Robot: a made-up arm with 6 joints.
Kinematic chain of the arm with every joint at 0, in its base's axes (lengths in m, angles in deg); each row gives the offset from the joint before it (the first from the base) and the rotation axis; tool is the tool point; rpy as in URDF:
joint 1: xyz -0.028 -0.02 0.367 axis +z
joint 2: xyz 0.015 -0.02 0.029 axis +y
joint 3: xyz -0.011 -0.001 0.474 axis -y
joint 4: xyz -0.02 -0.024 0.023 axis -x
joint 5: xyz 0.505 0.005 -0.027 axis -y
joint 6: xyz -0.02 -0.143 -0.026 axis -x
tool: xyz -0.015 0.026 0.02 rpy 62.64 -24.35 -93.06
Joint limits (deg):
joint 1: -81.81..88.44
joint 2: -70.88..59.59
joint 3: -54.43..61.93
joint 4: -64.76..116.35
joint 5: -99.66..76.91
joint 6: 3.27..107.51
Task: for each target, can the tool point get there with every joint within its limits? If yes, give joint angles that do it. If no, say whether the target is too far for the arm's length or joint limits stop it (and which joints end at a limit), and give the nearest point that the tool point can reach.
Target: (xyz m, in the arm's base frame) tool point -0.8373 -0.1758 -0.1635
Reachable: no: joint limits stop it (at a limit: joint 1, joint 2, joint 3, joint 5, joint 6) | nearest point -0.1869 -0.2607 0.1528 | short by 0.728 m
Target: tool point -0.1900 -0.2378 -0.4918
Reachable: no: joint limits stop it (at a limit: joint 1, joint 2, joint 3, joint 5, joint 6) | nearest point -0.1018 -0.3702 0.0991 | short by 0.612 m
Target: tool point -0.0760 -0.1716 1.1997
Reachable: yes | joints -10.15 -28.66 29.50 28.08 -24.12 47.19
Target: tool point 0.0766 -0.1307 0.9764
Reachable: yes | joints 52.57 -53.04 -12.86 -9.65 -79.34 23.82
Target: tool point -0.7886 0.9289 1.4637
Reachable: no: too far | nearest point -0.5049 0.5750 1.0703 | short by 0.600 m
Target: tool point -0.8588 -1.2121 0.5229
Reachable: no: too far | nearest point -0.5529 -0.7732 0.8014 | short by 0.603 m
